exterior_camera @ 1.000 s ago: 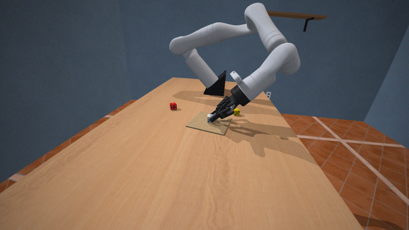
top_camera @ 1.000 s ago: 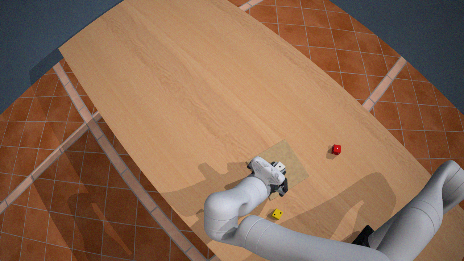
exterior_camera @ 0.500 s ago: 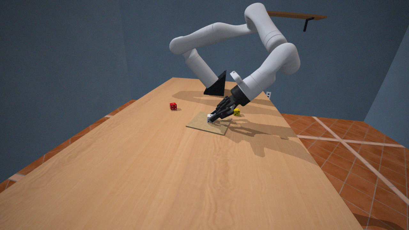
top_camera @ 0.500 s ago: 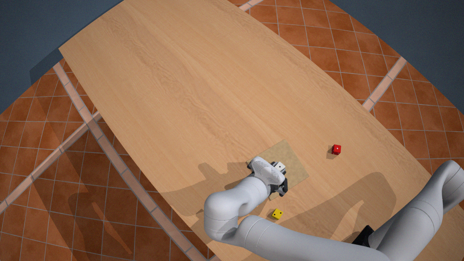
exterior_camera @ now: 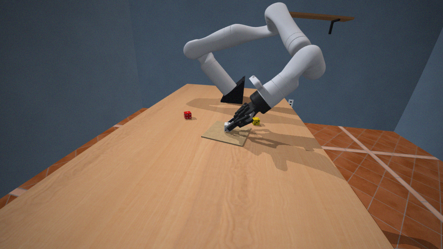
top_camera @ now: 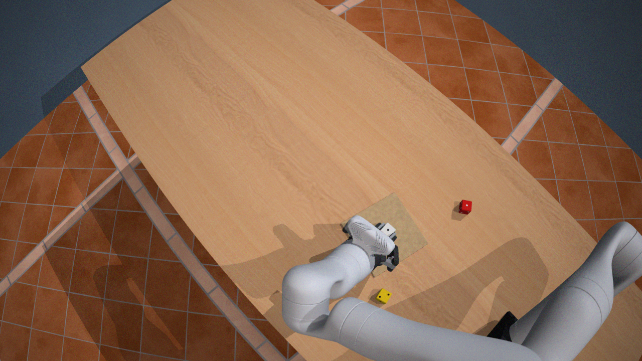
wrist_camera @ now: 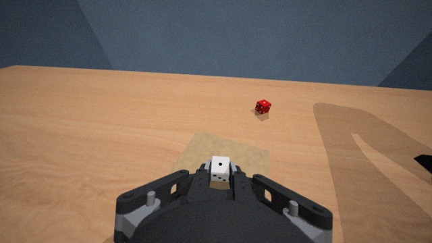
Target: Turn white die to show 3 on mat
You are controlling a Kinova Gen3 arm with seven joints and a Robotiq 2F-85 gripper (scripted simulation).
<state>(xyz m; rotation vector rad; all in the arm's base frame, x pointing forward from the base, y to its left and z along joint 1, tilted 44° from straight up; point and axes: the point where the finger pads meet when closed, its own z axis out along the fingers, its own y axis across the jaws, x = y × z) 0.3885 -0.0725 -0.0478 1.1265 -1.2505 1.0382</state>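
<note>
Right now my hand is 3 cm above the tan mat and 1 cm to the left of it. From my hand the other things lie so: white die (1 cm to the right, 1 cm below); yellow die (11 cm to the left, 8 cm behind, 2 cm below); red die (17 cm to the right, 12 cm behind, 2 cm below).
</note>
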